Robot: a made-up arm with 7 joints. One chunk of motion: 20 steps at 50 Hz.
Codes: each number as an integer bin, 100 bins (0 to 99) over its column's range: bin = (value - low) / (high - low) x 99, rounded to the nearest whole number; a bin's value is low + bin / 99 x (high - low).
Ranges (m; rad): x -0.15..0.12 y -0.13..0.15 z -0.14..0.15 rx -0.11..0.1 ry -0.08..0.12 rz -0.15..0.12
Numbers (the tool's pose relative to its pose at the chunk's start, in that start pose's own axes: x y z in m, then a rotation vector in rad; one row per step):
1: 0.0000 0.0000 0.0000 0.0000 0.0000 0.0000
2: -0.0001 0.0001 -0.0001 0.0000 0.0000 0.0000
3: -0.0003 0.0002 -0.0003 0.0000 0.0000 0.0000
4: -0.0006 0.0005 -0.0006 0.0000 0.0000 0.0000
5: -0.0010 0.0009 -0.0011 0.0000 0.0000 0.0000
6: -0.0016 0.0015 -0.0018 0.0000 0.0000 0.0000
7: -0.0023 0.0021 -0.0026 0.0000 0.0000 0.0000
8: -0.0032 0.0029 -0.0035 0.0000 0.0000 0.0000
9: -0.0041 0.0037 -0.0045 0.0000 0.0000 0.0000
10: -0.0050 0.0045 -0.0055 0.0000 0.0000 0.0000
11: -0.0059 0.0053 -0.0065 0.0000 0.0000 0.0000
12: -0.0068 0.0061 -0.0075 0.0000 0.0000 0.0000
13: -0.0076 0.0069 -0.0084 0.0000 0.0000 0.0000
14: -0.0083 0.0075 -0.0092 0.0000 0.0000 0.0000
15: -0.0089 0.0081 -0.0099 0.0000 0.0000 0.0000
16: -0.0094 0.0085 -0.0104 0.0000 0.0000 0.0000
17: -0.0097 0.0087 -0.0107 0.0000 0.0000 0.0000
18: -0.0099 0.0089 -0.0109 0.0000 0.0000 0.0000
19: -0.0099 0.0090 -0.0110 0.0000 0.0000 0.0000
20: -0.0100 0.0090 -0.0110 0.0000 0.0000 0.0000
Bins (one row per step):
1: 55 46 48 52 40 55
2: 55 46 48 52 40 55
3: 55 46 48 52 40 55
4: 55 46 48 52 40 55
5: 55 46 47 52 40 55
6: 54 46 47 52 40 55
7: 54 47 47 52 40 55
8: 54 47 47 52 40 55
9: 53 47 46 52 40 55
10: 53 48 46 52 40 55
11: 53 48 46 52 40 55
12: 53 48 45 52 40 55
13: 52 48 45 52 40 55
14: 52 49 45 52 40 55
15: 52 49 44 52 40 55
16: 52 49 44 52 40 55
17: 51 49 44 52 40 55
18: 51 49 44 52 40 55
19: 51 49 44 52 40 55
20: 51 49 44 52 40 55

